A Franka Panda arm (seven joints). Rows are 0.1 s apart.
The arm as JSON. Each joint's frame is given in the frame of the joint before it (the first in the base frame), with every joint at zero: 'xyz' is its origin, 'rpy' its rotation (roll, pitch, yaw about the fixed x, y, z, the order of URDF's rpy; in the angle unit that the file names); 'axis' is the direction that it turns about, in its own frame. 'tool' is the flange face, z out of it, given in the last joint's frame.
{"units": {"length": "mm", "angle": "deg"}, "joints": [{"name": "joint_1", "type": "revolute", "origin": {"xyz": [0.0, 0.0, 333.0], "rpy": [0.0, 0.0, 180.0]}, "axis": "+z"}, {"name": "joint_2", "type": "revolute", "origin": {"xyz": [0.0, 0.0, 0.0], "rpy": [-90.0, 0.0, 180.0]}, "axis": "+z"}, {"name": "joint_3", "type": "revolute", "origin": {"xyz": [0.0, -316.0, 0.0], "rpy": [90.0, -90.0, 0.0]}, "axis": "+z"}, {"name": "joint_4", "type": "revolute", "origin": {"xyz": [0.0, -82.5, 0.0], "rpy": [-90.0, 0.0, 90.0]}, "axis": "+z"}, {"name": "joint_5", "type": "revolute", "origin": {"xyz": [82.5, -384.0, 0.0], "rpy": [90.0, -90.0, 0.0]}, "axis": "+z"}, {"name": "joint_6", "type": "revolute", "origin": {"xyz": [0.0, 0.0, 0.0], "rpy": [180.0, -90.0, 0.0]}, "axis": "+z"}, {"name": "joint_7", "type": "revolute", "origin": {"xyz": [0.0, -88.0, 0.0], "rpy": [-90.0, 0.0, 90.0]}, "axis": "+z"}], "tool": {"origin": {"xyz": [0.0, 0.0, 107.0], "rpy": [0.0, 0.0, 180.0]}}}
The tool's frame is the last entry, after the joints.
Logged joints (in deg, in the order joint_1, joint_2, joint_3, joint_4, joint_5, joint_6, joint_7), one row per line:
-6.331 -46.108 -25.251 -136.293 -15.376 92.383 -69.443
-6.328 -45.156 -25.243 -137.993 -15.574 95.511 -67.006
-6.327 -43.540 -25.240 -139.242 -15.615 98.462 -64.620
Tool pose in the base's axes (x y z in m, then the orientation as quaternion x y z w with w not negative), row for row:
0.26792 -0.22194 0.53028 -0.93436 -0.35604 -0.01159 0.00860
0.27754 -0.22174 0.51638 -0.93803 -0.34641 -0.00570 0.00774
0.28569 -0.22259 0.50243 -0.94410 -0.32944 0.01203 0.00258
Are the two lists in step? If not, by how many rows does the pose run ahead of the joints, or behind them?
The pose runs 2 rows ahead of the joints: the pose in row i belongs to the joints in row i + 2.
